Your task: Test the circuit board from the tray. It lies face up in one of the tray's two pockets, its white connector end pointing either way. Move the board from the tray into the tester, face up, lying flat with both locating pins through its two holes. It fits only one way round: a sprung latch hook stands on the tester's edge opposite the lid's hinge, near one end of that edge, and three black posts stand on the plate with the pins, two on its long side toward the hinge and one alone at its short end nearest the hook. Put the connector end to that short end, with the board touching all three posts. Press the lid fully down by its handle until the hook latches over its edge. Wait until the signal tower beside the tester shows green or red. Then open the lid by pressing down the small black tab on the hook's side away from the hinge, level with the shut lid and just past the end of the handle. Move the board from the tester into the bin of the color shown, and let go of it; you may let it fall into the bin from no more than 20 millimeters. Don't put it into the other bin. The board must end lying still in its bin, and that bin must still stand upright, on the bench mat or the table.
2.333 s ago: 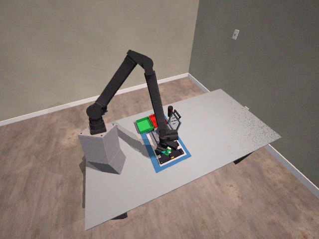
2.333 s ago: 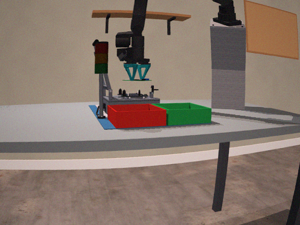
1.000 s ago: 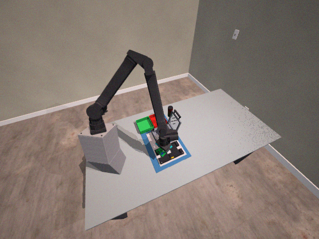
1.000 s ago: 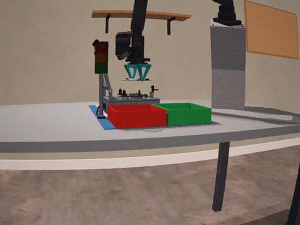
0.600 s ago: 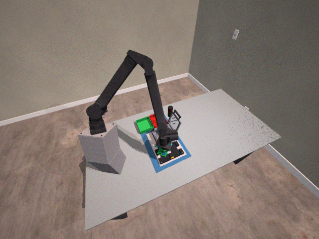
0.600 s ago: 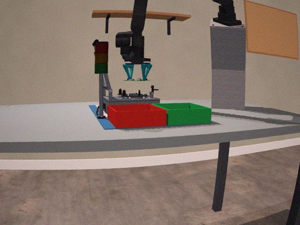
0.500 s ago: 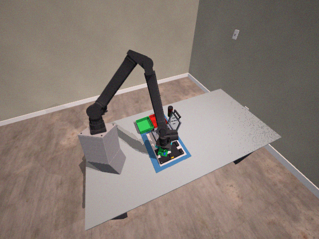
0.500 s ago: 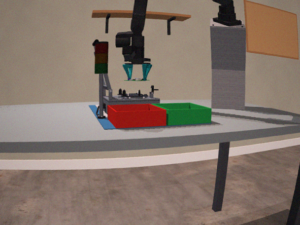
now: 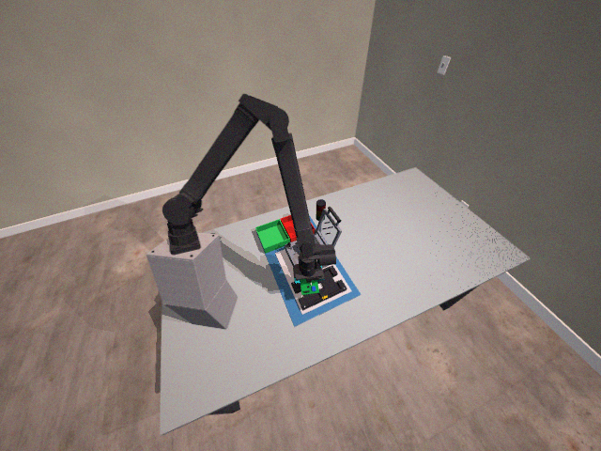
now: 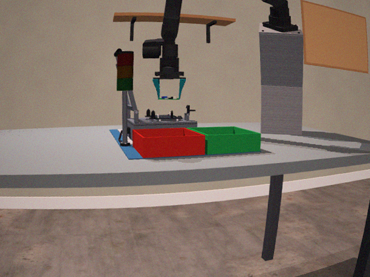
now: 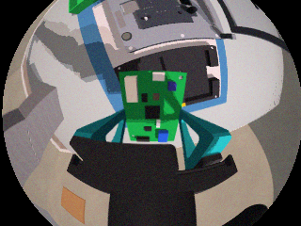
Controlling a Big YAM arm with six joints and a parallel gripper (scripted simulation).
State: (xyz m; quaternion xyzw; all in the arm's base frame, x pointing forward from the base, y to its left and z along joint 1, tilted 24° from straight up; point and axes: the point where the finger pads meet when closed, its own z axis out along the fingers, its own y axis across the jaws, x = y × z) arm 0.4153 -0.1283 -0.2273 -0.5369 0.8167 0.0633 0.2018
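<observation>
My hand is right at the green circuit board. From my hand the other things lie so: tester lid (19 cm ahead, 16 cm to the left, 6 cm above); tester plate (17 cm to the left, 8 cm ahead, 5 cm below); latch hook (23 cm to the left, 3 cm below, 1 cm ahead).
</observation>
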